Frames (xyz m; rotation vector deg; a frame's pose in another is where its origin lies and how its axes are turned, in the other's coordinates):
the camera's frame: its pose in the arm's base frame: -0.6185 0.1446 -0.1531 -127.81 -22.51 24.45
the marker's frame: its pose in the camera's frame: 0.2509 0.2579 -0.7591 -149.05 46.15 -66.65
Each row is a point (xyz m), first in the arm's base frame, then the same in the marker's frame.
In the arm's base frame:
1: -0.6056 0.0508 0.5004
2: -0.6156 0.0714 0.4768
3: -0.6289 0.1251 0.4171
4: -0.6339 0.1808 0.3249
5: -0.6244 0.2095 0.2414
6: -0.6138 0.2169 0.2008
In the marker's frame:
1: 0.3531 0.6378 -0.4455
2: 0.3735 0.6210 -0.4651
3: 0.4285 0.5748 -0.5034
4: 0.4887 0.4955 -0.5450
5: 0.5237 0.4170 -0.5669
6: 0.5352 0.3762 -0.5713

